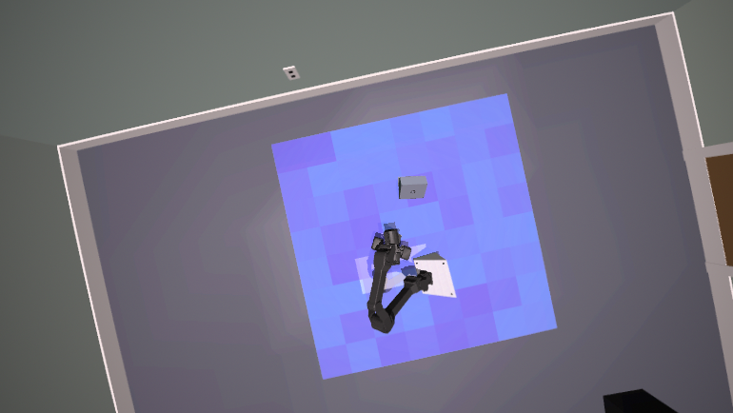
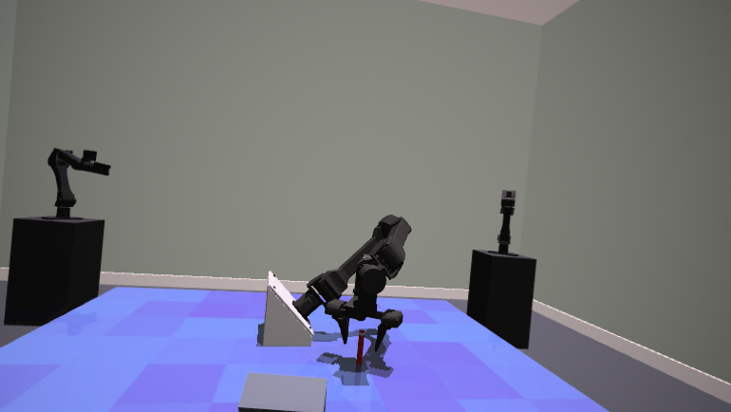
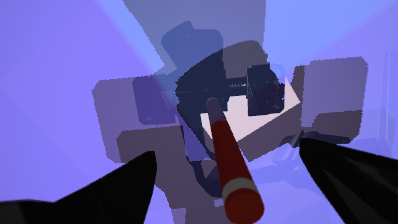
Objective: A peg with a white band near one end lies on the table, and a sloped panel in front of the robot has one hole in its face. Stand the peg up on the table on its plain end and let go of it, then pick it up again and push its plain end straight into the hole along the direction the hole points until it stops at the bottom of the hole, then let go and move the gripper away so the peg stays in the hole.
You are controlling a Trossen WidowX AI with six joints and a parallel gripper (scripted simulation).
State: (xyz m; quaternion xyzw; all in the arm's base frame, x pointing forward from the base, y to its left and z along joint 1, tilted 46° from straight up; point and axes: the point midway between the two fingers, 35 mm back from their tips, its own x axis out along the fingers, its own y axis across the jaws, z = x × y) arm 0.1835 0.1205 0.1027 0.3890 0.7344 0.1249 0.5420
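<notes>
My gripper tip is 2 cm below the red peg. The rest, counted from my gripper tip: grey sloped panel 28 cm ahead, 16 cm to the right.
</notes>
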